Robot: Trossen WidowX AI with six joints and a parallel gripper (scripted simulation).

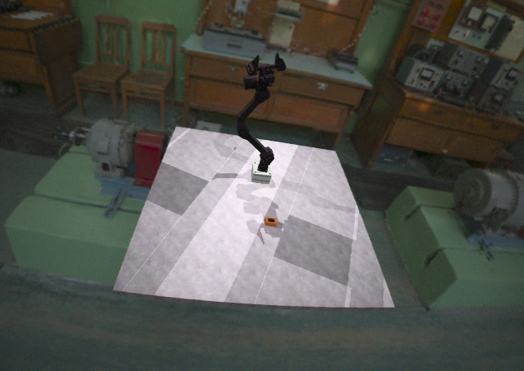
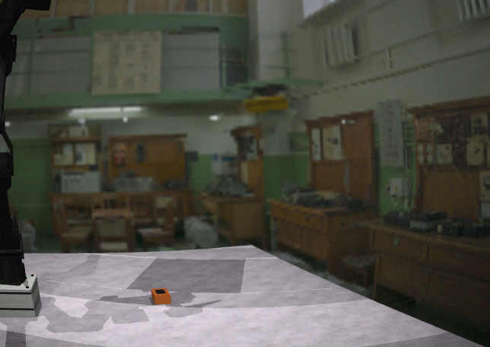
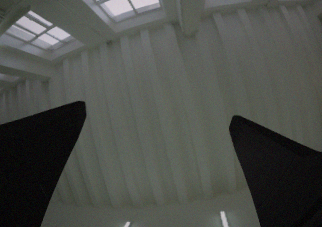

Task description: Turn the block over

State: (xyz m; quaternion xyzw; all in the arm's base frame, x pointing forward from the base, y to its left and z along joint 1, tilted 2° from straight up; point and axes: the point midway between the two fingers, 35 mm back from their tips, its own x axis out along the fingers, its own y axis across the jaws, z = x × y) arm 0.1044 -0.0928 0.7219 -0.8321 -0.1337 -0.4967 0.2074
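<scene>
The orange block is 800 mm below my gripper tip, 240 mm ahead of it and 220 mm to the left of it.
</scene>
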